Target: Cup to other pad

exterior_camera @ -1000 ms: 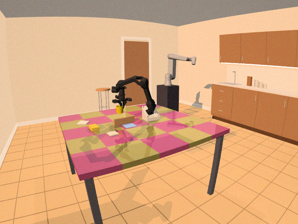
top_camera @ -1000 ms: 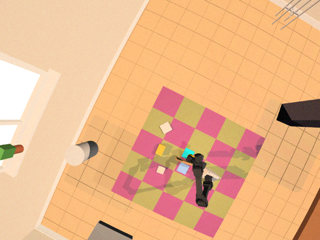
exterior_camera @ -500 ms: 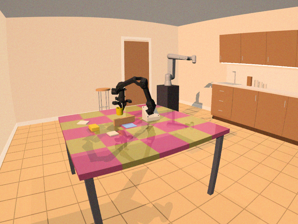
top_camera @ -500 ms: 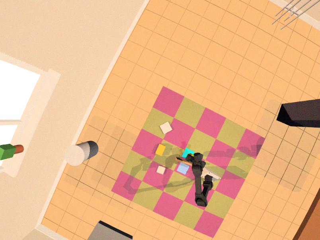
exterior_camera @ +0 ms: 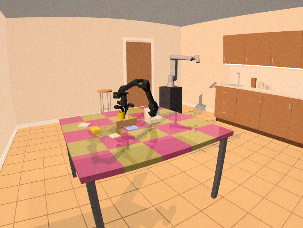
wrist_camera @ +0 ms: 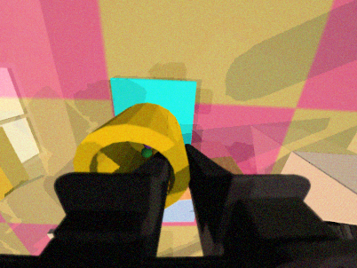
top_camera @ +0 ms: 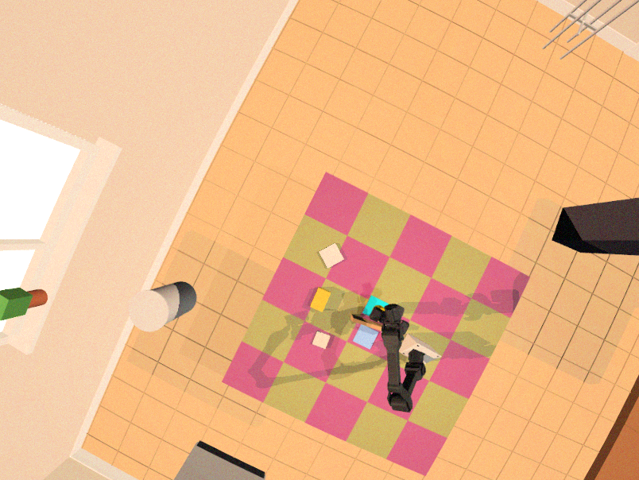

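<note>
Right now the purple marble is 3 cm ahead of my gripper tip and 2 cm below it. Round my gripper tip: green marble (3 cm ahead, 2 cm below, 1 cm to the left); then yellow cup (2 cm ahead); then cyan pad (9 cm below, 3 cm ahead).
</note>
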